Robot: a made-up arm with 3 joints. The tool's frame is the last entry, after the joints. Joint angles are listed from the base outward. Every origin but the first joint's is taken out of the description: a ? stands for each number. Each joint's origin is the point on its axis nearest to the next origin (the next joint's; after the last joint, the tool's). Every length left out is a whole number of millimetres.
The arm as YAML. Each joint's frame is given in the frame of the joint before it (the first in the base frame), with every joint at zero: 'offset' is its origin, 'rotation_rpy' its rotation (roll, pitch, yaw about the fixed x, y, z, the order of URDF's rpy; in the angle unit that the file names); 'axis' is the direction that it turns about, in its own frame. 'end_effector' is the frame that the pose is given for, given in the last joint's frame.
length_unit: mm
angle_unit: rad
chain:
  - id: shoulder
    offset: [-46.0, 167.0, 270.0]
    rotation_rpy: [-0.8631, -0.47, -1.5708]
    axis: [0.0, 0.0, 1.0]
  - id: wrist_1
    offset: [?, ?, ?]
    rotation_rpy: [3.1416, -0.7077, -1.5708]
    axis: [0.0, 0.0, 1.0]
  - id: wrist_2
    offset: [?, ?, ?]
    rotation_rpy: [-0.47, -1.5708, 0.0]
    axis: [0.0, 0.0, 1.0]
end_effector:
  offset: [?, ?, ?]
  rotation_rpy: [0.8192, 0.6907, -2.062]
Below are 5 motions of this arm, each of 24 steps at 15 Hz.
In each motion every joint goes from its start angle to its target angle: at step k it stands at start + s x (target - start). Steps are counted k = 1, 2, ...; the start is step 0. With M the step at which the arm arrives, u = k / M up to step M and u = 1 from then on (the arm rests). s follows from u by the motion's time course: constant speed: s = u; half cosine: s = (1 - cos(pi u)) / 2; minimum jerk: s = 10 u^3 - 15 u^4 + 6 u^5.
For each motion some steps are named. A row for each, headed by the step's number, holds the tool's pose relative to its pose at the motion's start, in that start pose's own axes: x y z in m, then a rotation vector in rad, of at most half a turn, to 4 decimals.
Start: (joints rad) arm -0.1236 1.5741 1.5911
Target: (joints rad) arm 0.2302 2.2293 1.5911
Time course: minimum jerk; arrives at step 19
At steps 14, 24:
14: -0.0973 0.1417 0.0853 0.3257 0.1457 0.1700
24: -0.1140 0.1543 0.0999 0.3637 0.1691 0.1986

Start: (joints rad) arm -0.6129 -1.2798 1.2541
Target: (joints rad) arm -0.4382 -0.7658 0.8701
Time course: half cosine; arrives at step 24
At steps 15, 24:
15: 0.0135 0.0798 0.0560 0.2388 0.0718 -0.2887
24: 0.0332 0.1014 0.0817 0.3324 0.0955 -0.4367

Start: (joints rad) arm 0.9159 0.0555 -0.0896
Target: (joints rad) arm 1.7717 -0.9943 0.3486
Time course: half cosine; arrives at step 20
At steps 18, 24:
18: 0.1026 0.2072 0.1128 0.1306 -1.1068 1.2666
24: 0.1050 0.2119 0.1186 0.1220 -1.1439 1.2912

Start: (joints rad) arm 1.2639 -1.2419 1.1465
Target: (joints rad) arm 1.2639 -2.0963 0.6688
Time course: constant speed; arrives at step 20
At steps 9, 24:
9: 0.1825 -0.0201 0.0609 -0.0194 -0.4375 0.0412
24: 0.3209 0.0096 0.2239 0.0166 -0.9530 0.1885

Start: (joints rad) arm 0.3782 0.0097 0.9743
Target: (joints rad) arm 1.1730 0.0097 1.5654
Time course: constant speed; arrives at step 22
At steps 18, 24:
18: 0.1764 -0.1589 -0.0398 -0.4185 -0.3305 0.0250
24: 0.2163 -0.2010 -0.0298 -0.5175 -0.3923 -0.0020

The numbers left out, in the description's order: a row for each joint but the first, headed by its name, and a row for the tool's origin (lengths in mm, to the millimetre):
wrist_1: -30.0 45.0 0.0
wrist_2: 202.0 3.0 0.0
tool: 372.0 -173.0 0.0

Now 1 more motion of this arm.
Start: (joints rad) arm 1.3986 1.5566 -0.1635
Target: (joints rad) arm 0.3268 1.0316 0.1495
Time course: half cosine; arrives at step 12
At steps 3, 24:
3: -0.0058 -0.0484 -0.0065 -0.1359 -0.0027 0.0221
24: -0.0881 -0.3278 0.0905 -0.9470 0.1774 0.1181

